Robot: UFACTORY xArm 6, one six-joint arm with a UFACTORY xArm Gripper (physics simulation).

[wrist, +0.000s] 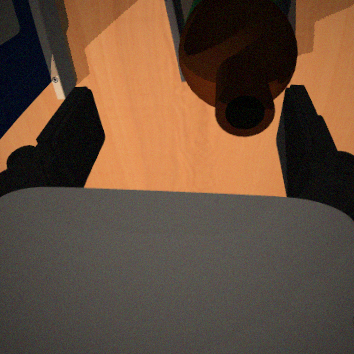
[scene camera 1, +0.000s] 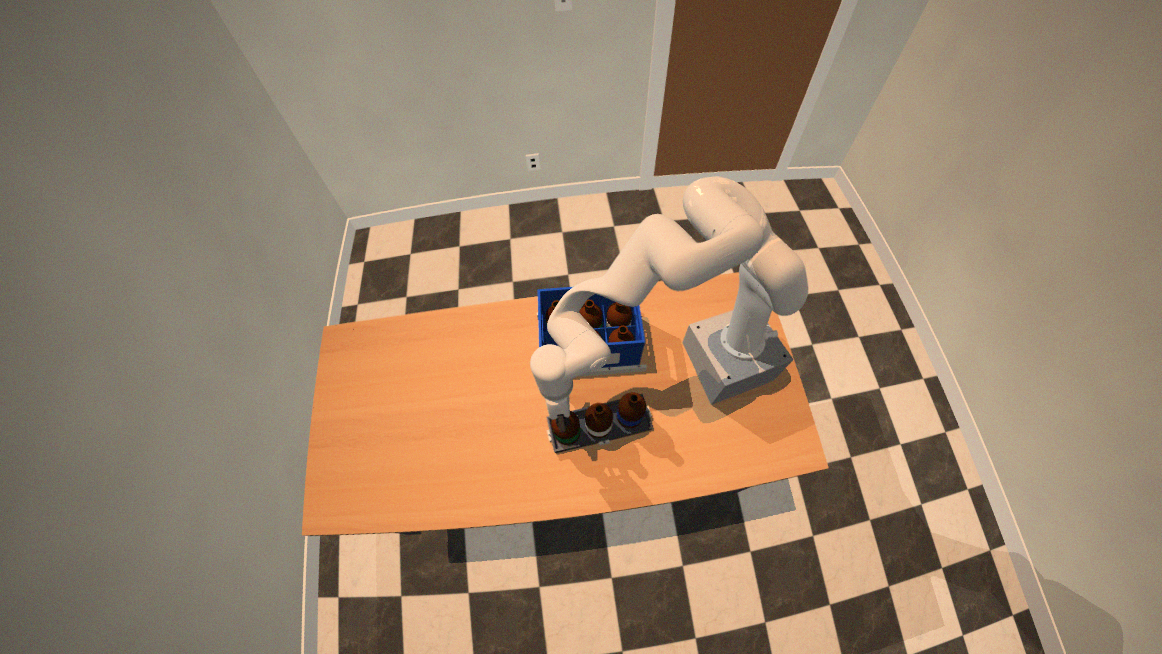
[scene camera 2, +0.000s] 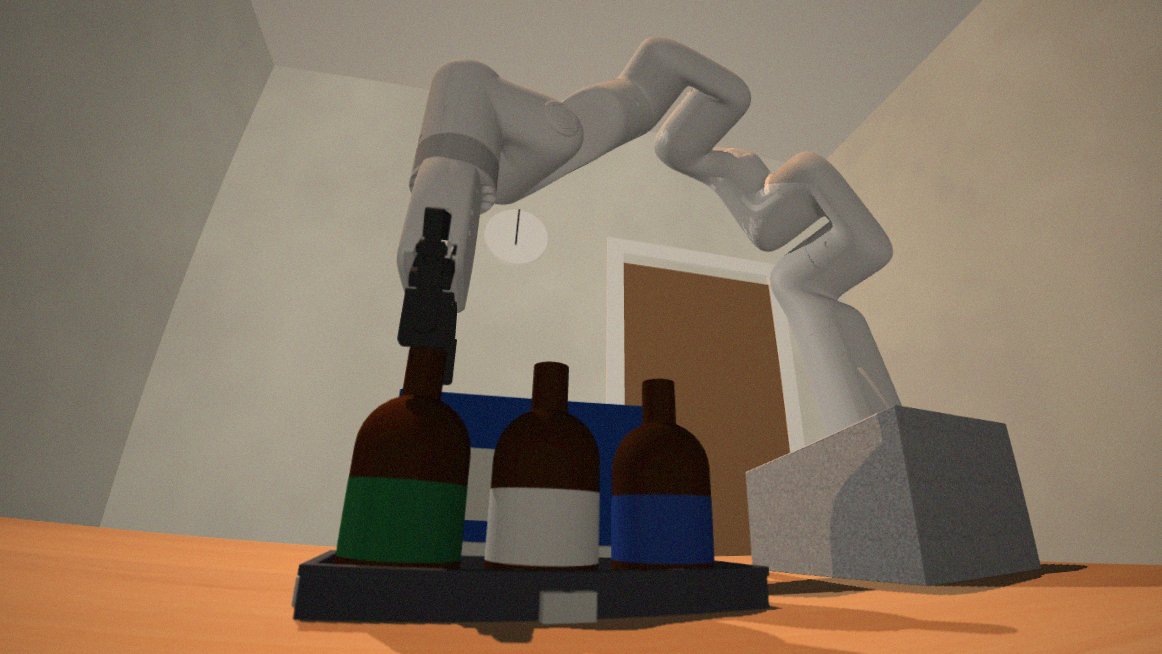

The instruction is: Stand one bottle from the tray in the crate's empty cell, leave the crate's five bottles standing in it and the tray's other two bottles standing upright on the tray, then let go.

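Places are measured from the arm's base along level axes (x left, y up, z ahead), in millimetres.
Where they show: gripper, fingertip midpoint: (wrist: 186,110) (scene camera 2: 427,367); arm's base at its link origin: (scene camera 1: 742,341) (scene camera 2: 874,449).
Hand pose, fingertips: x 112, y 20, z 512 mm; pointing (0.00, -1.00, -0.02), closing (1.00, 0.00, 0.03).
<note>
Things, the pixels of their top centre, and the offset from my fingertips. Level surfaces: height alone.
- green-label brown bottle at its top centre: (wrist: 244,112) (scene camera 2: 428,351) (scene camera 1: 563,416) dx +26, dy +4, dz -1 mm
- white-label bottle at its top centre: (scene camera 2: 551,366) (scene camera 1: 599,408) dx +20, dy +4, dz -90 mm
- blue-label bottle at its top centre: (scene camera 2: 658,382) (scene camera 1: 634,398) dx +6, dy +4, dz -180 mm
- blue crate at its top centre: (scene camera 2: 526,415) (scene camera 1: 589,314) dx -236, dy +19, dz -104 mm
- wooden table at its surface level: dy -156 mm
The green-label brown bottle (scene camera 1: 565,428) (scene camera 2: 404,487) (wrist: 200,75) stands upright at the left end of the dark tray (scene camera 2: 406,594) (wrist: 175,42). The white-label bottle (scene camera 1: 599,418) (scene camera 2: 544,495) stands mid-tray and the blue-label bottle (scene camera 1: 632,407) (scene camera 2: 661,495) at its right end, both upright. My gripper (scene camera 2: 439,359) (wrist: 186,110) is open, with its fingers at the height of the green-label bottle's neck top. In the wrist view the mouth lies between the fingers, nearer the right one. The blue crate (scene camera 1: 627,355) (scene camera 2: 496,420) holds brown bottles; my arm hides its front-left part, so its empty cell cannot be made out.
The crate stands behind the tray on the wooden table (scene camera 1: 422,406); its side also shows at the wrist view's upper left. The arm passes over the crate. The robot's grey base block (scene camera 1: 735,365) (scene camera 2: 878,495) stands to the right of crate and tray.
</note>
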